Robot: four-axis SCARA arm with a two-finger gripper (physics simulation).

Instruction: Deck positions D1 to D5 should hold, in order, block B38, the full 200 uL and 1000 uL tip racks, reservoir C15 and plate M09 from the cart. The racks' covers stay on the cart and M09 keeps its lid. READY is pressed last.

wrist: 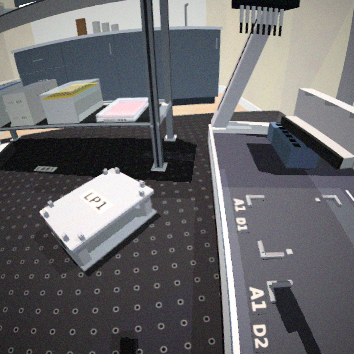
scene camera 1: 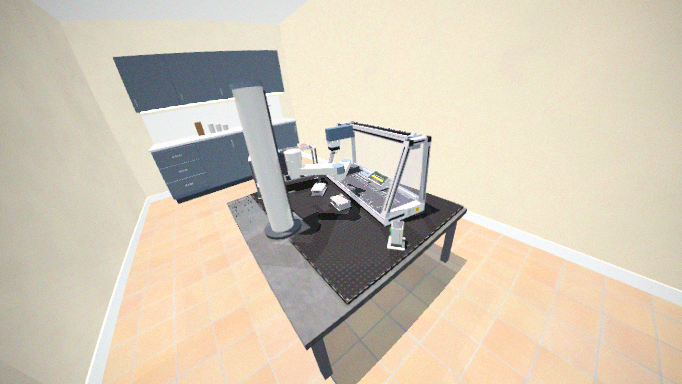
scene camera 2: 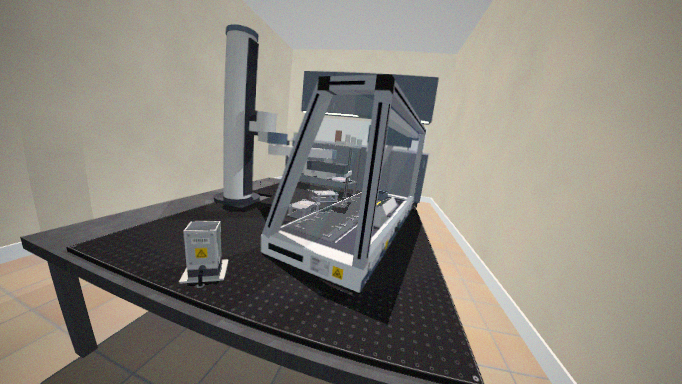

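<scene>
My gripper [wrist: 146, 111] is open and empty, above the table between the cart and the deck; its right finger shows large in the wrist view. On the cart [wrist: 153, 100] stand a box with yellow tips [wrist: 72, 102], a pale labelled box [wrist: 31, 102], a blue-topped item [wrist: 9, 86] partly cut off, and a flat plate with a pink top [wrist: 124, 108]. Their labels are too small to read. On the deck, D1 [wrist: 295, 225] shows bare corner brackets; D2 [wrist: 320, 310] is partly in view, with a shadow across it. The READY panel [scene camera 1: 378, 178] stands behind the deck.
The LP1 stand [wrist: 97, 215] [scene camera 1: 318, 189] and a second white stand [scene camera 1: 340, 201] are beside the deck. A blue slotted block [wrist: 295, 145] is beyond D1. The pipetting head [scene camera 1: 339, 133] [wrist: 260, 22] hangs above. A boxy device [scene camera 1: 396, 235] [scene camera 2: 202, 245] stands near the table edge.
</scene>
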